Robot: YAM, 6 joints.
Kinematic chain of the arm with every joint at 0, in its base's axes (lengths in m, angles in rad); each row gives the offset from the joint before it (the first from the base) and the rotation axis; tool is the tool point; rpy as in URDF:
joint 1: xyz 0 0 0.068 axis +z
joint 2: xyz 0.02 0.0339 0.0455 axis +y
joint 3: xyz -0.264 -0.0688 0 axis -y
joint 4: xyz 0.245 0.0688 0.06 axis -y
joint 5: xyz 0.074 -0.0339 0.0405 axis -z
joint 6: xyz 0.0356 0 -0.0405 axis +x
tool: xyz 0 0 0 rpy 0 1.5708 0
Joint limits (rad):
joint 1: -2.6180..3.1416
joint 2: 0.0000..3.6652
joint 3: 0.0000..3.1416
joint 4: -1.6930..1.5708
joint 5: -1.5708..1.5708
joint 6: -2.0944..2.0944
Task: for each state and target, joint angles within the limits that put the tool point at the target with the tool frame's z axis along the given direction. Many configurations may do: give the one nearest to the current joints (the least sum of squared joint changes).
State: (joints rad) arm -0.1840 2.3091 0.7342 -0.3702 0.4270 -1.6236
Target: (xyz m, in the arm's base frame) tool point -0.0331 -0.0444 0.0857 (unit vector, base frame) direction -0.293 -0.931 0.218
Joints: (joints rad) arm 0.4610 3.0406 0.0020 -0.4147 0.7802 -1.6236
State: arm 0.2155 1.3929 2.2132 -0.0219 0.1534 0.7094
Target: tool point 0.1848 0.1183 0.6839 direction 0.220 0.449 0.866
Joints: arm 0.5242 1.6137 2.3507 0.3867 -0.2823 0.7094
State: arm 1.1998 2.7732 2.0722 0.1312 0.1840 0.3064
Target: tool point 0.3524 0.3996 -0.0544 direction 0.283 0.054 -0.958
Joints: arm 0.8601 2.9650 2.2816 -0.6562 0.1802 0.3064
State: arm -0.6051 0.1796 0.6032 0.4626 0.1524 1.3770
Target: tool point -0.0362 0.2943 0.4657 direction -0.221 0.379 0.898
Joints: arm -1.4703 0.0018 1.3648 0.6262 0.1830 1.3770
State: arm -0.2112 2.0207 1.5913 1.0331 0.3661 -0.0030
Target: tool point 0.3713 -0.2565 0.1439 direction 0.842 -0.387 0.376
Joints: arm -0.6181 2.3269 1.1494 1.5691 -0.1734 -0.0030
